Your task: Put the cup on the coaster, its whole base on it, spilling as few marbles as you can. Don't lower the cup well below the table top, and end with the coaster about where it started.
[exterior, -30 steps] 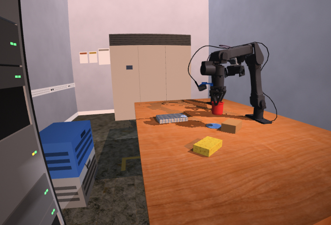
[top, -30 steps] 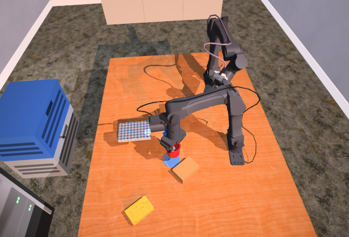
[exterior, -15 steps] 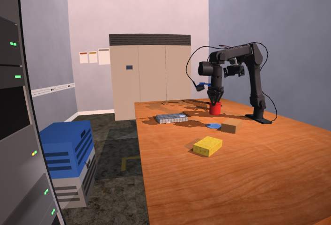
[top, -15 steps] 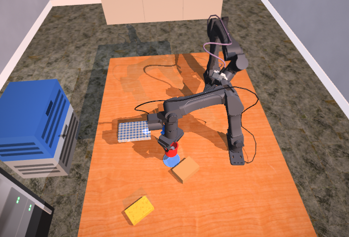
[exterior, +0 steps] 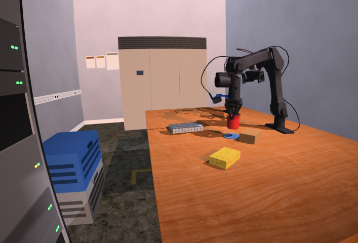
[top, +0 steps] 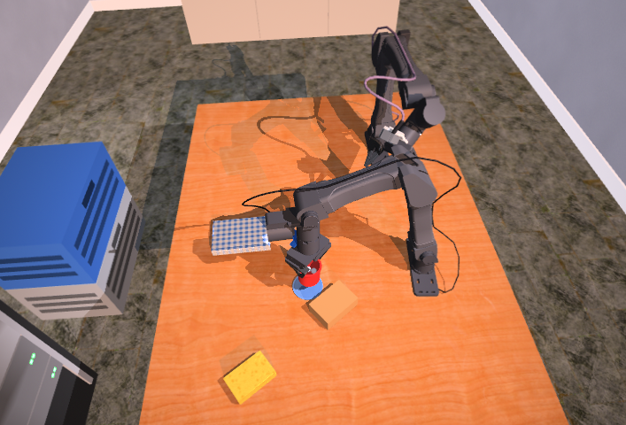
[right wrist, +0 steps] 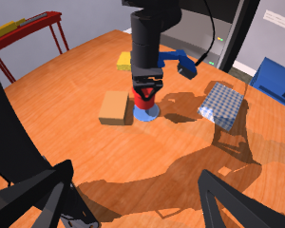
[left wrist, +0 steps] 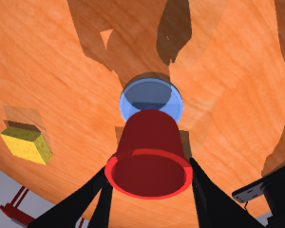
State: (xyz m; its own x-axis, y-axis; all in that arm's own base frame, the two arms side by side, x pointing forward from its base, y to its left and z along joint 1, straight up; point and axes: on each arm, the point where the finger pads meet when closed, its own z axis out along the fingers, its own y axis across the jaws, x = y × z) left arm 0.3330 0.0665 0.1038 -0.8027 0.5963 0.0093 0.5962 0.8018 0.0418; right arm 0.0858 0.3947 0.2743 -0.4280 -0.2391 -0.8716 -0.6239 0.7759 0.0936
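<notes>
Right now my left hand is 10 mm short of the round blue coaster and 100 mm above it. Also, from my left hand: tan block 50 mm behind, 80 mm to the left, 80 mm below; red cup 30 mm below.
</notes>
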